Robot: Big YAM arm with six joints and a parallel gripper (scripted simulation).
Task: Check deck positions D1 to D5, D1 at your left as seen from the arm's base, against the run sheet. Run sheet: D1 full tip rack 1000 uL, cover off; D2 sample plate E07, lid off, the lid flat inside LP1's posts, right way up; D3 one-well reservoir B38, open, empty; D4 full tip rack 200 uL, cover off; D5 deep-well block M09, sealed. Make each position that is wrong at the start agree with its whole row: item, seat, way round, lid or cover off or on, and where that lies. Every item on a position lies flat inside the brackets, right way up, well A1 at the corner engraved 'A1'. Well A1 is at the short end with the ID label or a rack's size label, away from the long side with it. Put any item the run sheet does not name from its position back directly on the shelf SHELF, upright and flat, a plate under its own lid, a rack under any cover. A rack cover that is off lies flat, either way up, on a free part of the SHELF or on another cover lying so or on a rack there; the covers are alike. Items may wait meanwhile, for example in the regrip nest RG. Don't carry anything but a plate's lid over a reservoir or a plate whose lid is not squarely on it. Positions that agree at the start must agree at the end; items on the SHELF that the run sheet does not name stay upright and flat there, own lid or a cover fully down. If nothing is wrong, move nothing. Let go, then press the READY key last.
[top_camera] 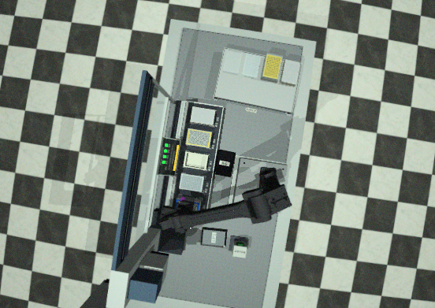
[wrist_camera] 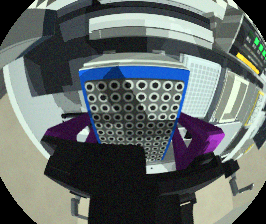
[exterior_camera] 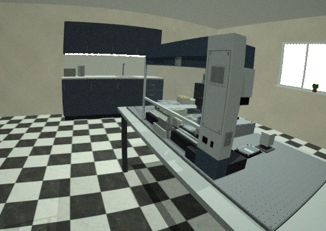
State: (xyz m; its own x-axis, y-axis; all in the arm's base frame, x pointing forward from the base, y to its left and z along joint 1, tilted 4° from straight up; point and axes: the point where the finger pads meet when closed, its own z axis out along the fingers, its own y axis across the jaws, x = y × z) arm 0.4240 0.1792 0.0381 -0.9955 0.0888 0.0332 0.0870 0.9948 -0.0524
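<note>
My gripper is now 10 mm past the clear plate, 120 mm to the left of it and 70 mm above it. From my hand the other things lie so: cream reservoir 20 mm behind, 250 mm to the right, 70 mm below; flat lid 150 mm behind, 190 mm to the left, 120 mm below; blue-framed tip rack 10 mm behind, 10 mm to the right.
</note>
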